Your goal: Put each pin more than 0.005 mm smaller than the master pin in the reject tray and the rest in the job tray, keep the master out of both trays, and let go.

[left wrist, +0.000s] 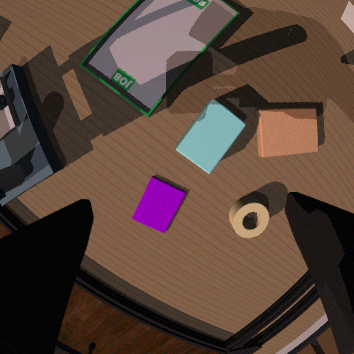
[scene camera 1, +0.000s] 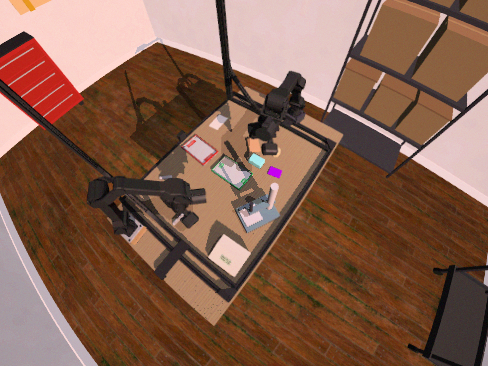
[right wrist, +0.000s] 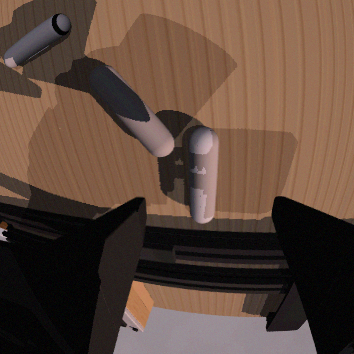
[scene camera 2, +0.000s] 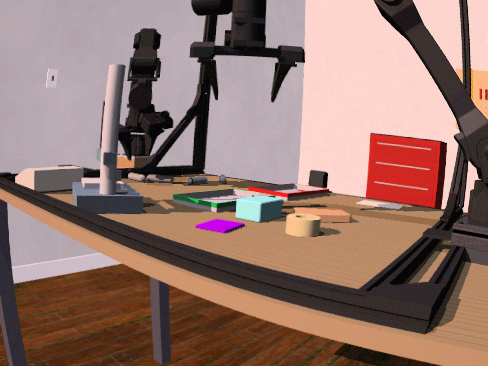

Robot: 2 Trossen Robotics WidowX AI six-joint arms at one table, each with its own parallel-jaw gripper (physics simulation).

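Frame: origin at the left arm's base, x ahead, y left, z up, level; centimetres.
Where they show: left gripper, between the fingertips: (left wrist: 190,206) (scene camera 2: 244,100); right gripper, between the fingertips: (scene camera 1: 179,213) (right wrist: 211,206) (scene camera 2: 138,157); left arm's base, origin of its link: (scene camera 1: 294,112); right arm's base, origin of its link: (scene camera 1: 129,228) (scene camera 2: 135,155).
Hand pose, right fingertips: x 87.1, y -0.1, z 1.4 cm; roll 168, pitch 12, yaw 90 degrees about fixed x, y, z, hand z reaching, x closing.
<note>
Things, the pixels of their top centre, and the offset from my right fingertips. "spot": a spot on its surface instead.
- dark band, a spot on its surface: (right wrist: 37,40) (scene camera 2: 193,177) spot: dx -8.2, dy -12.5, dz -4.5 cm
- seen end-on, centre of its top: (scene camera 2: 222,175) dx -7.1, dy -24.1, dz -4.4 cm
- pale pin, a spot on its surface: (right wrist: 202,175) spot: dx +1.3, dy -0.9, dz -4.4 cm
- green-rimmed job tray, centre of its top: (left wrist: 159,31) (scene camera 2: 225,195) (scene camera 1: 232,171) dx -33.3, dy +0.0, dz -4.7 cm
- red-rimmed reject tray, a spot on its surface: (scene camera 2: 265,192) spot: dx -31.1, dy -14.7, dz -5.3 cm
- tall pale column, centre of its top: (scene camera 2: 117,65) (scene camera 1: 274,186) dx -31.4, dy +26.5, dz +18.7 cm
- cream box, a spot on its surface: (scene camera 1: 229,255) spot: dx -3.1, dy +28.9, dz -1.8 cm
- cyan block, centre of its top: (left wrist: 211,136) (scene camera 2: 260,198) (scene camera 1: 256,159) dx -46.7, dy +5.0, dz -3.1 cm
- orange block, centre of its top: (left wrist: 291,130) (scene camera 2: 321,210) (scene camera 1: 253,144) dx -53.9, dy -3.6, dz -4.8 cm
- purple pad, centre of its top: (left wrist: 157,206) (scene camera 2: 220,224) (scene camera 1: 274,172) dx -48.7, dy +16.0, dz -5.9 cm
- tan ring, centre of its top: (left wrist: 251,220) (scene camera 2: 304,216) dx -58.4, dy +8.5, dz -3.8 cm
Grey pins lie near the table's far edge in scene camera 2: one (scene camera 2: 136,177), a second (scene camera 2: 160,178), one with a dark band (scene camera 2: 197,180) (right wrist: 37,40), and one seen end-on (scene camera 2: 222,178). My right gripper (scene camera 2: 138,154) (right wrist: 211,206) is partly open above a pale pin (right wrist: 202,175), which lies free on the table between the fingers' lines. Another pin (right wrist: 132,110) lies slanted beside it. My left gripper (scene camera 2: 245,99) (left wrist: 190,206) is wide open and empty, high above the table. The green-rimmed job tray (scene camera 2: 195,201) (left wrist: 123,79) and red-rimmed reject tray (scene camera 2: 265,192) show no pins.
A blue-grey stand (scene camera 2: 107,202) carries a tall pale column (scene camera 2: 110,130) (scene camera 1: 272,196). A cream box (scene camera 1: 229,255) stands near it. A cyan block (left wrist: 211,136), orange block (left wrist: 288,132), purple pad (left wrist: 160,204) and tan ring (left wrist: 236,225) lie below my left gripper.
</note>
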